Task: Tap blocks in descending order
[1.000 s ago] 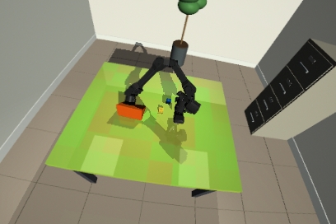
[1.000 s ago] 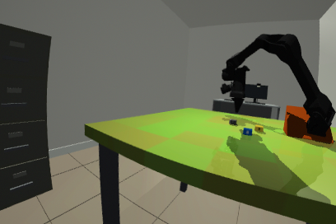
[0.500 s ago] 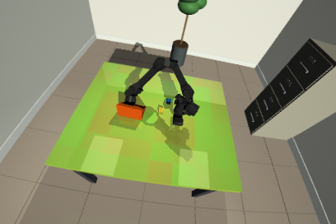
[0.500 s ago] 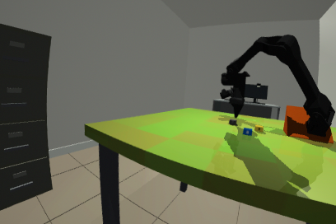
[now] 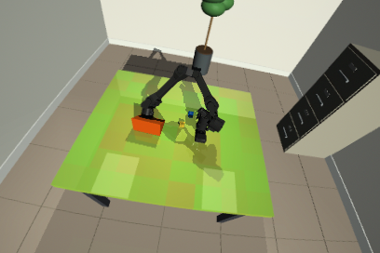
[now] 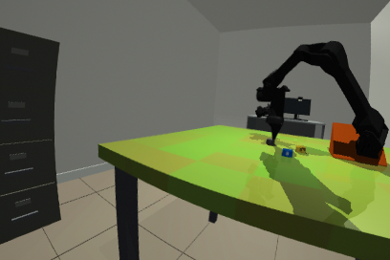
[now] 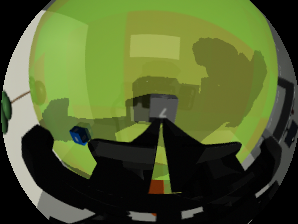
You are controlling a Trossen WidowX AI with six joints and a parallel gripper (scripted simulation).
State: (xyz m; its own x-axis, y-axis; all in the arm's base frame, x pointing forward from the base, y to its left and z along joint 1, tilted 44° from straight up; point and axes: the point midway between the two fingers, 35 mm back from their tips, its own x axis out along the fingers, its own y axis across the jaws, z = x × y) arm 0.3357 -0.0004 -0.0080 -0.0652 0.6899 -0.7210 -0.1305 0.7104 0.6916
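Right now my gripper tip is 1 cm short of the grey block and 1 cm above it. From my gripper tip the other things lie so: blue block: 8 cm behind, 15 cm to the left, 1 cm below; yellow block: 12 cm behind, 5 cm to the left, 1 cm below.
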